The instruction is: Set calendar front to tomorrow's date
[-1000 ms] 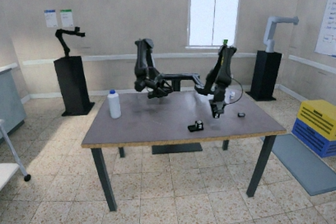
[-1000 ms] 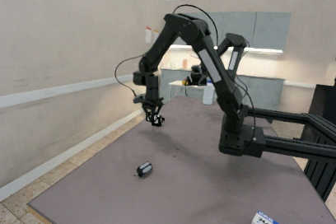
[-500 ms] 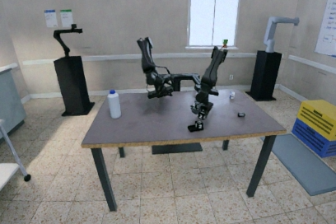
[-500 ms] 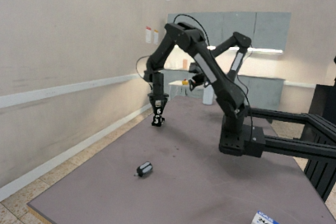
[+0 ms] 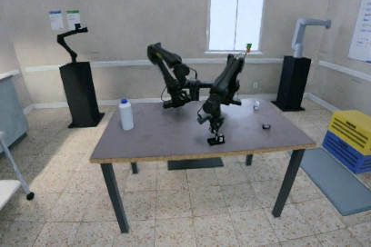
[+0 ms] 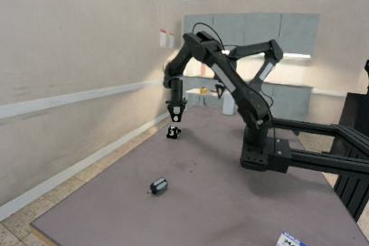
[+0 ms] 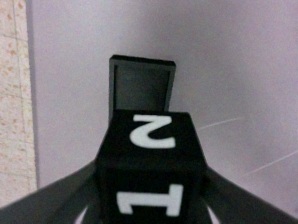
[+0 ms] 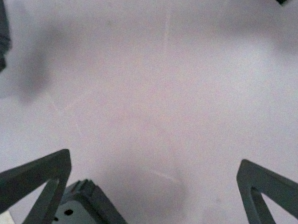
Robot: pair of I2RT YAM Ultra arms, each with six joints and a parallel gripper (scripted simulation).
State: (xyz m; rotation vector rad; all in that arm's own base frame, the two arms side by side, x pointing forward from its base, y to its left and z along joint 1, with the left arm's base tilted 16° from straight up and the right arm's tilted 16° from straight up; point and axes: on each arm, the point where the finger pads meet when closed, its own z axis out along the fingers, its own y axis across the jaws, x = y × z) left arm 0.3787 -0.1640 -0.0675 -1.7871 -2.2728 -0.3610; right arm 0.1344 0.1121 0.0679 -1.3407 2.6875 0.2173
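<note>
Now: left hand 10 mm short of the black tray, 10 mm to the right of it and 80 mm above it. Also, from my left hand: black cube 10 mm to the right; then blue box 450 mm behind, 480 mm to the left, 70 mm below.
</note>
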